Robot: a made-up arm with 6 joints.
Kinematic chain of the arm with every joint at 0, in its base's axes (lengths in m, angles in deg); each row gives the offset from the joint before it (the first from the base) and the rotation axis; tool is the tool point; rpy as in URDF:
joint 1: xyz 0 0 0.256 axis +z
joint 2: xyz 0 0 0 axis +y
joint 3: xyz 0.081 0 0.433 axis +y
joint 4: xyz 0.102 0 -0.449 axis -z
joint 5: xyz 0 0 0 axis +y
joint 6: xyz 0.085 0 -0.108 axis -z
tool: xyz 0 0 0 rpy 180 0 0
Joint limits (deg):
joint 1: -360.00..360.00
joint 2: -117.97..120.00
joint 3: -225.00..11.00
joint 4: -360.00..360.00
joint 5: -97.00..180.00
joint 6: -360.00..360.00
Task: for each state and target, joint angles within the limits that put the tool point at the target. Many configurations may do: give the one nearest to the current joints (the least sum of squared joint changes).
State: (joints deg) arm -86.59 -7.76 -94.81 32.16 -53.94 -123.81
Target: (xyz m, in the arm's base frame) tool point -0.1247 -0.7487 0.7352
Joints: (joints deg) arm -94.33 23.05 -100.82 30.23 -40.25 -123.81
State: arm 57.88 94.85 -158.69 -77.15 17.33 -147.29
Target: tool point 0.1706 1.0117 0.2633
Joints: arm 77.42 83.17 -165.44 -76.80 14.47 -147.29
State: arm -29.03 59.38 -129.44 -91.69 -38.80 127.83
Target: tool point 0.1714 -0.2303 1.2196
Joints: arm -72.45 5.78 -158.36 -79.99 -5.77 127.83
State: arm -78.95 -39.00 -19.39 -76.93 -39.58 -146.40
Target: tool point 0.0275 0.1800 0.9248
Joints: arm -58.90 -70.51 -61.93 -60.56 -38.60 -146.40
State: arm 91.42 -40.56 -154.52 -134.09 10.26 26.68
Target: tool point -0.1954 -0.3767 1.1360
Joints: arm 72.22 -46.45 -146.91 -133.24 -6.99 26.68
